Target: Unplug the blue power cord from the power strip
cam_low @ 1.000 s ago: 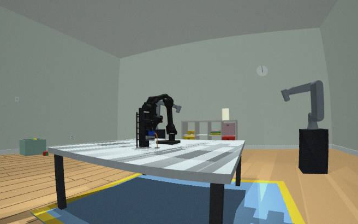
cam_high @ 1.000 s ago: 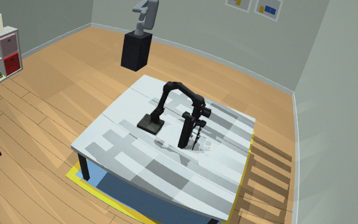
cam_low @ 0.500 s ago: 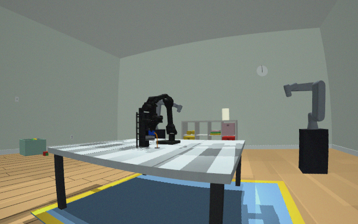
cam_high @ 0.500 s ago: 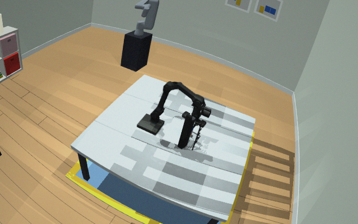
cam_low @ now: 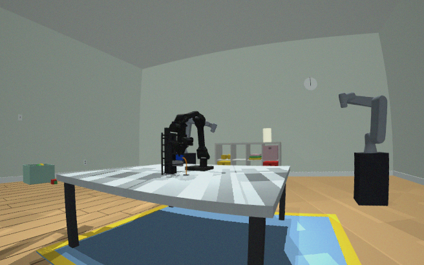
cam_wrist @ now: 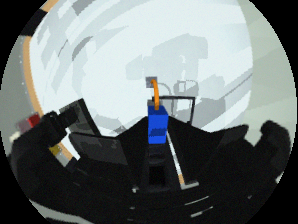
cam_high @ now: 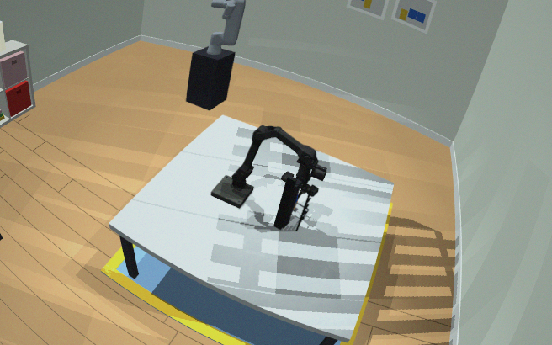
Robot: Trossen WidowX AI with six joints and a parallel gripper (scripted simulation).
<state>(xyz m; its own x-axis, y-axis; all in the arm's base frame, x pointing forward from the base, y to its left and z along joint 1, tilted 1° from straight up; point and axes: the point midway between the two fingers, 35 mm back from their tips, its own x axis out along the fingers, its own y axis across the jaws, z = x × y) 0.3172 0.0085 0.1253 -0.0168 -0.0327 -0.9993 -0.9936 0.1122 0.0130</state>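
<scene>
Right now my gripper tip is 3 cm to the left of the blue plug.
</scene>
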